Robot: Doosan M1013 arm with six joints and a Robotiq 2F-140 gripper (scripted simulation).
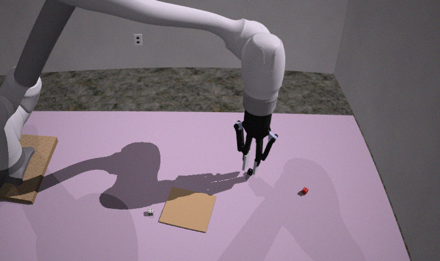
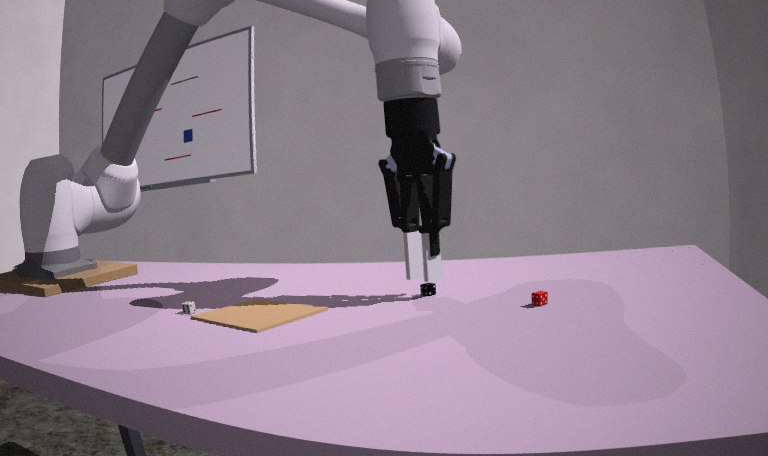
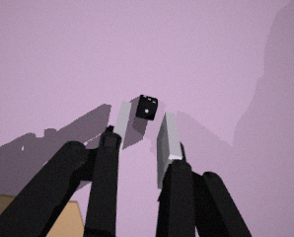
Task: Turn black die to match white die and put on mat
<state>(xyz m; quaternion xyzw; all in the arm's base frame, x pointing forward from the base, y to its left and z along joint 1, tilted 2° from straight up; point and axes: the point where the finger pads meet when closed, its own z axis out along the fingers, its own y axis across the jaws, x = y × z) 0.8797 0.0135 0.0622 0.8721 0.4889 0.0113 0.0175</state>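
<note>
My gripper is now 10 mm to the right of the black die and 50 mm above it. The rest, counted from my hand: tan mat (200 mm behind, 140 mm to the right, 50 mm below); red die (170 mm ahead, 90 mm to the right, 50 mm below); white die (310 mm behind, 160 mm to the right, 50 mm below).
</note>
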